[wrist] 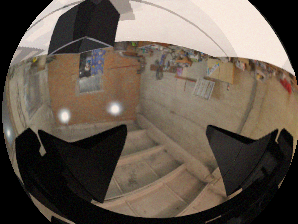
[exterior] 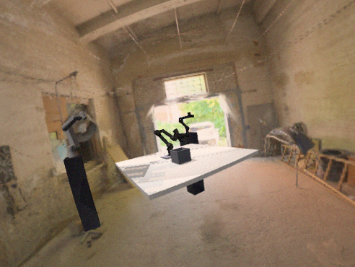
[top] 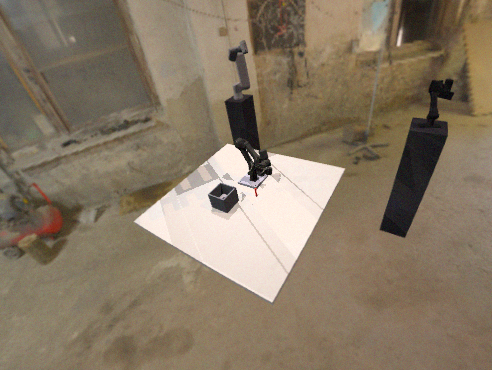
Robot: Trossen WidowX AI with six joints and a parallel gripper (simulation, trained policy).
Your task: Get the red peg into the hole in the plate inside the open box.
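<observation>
Now: the red peg 220 mm below my gripper tip, 40 mm to the right of it and 30 mm behind it.
</observation>
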